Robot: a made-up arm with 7 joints. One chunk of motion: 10 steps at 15 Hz.
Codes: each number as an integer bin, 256 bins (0 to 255) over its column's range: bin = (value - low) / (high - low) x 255, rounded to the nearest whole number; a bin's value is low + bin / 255 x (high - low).
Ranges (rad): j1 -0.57..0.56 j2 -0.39..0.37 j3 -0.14..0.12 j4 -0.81..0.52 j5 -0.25..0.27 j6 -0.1..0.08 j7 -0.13..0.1
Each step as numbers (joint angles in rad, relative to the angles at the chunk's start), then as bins.
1 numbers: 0.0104 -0.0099 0.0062 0.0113 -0.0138 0.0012 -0.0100
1 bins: 131 128 143 157 116 143 133
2 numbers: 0.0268 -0.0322 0.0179 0.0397 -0.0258 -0.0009 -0.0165
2 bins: 135 120 155 163 110 140 126
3 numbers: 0.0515 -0.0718 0.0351 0.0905 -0.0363 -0.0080 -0.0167
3 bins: 140 107 172 173 105 130 126
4 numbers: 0.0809 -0.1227 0.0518 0.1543 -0.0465 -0.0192 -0.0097
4 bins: 147 90 188 185 100 114 133
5 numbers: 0.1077 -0.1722 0.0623 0.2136 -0.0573 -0.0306 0.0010
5 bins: 153 73 198 196 94 98 145
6 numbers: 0.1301 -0.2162 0.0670 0.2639 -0.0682 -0.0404 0.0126
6 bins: 158 58 203 206 89 84 158
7 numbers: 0.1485 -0.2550 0.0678 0.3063 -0.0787 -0.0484 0.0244
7 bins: 162 45 204 214 84 73 171
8 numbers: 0.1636 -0.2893 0.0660 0.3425 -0.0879 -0.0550 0.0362
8 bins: 166 34 202 221 79 64 184
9 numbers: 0.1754 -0.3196 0.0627 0.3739 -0.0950 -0.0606 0.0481
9 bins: 168 24 199 227 76 56 197
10 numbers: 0.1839 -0.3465 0.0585 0.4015 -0.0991 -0.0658 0.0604
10 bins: 170 15 195 232 74 48 211
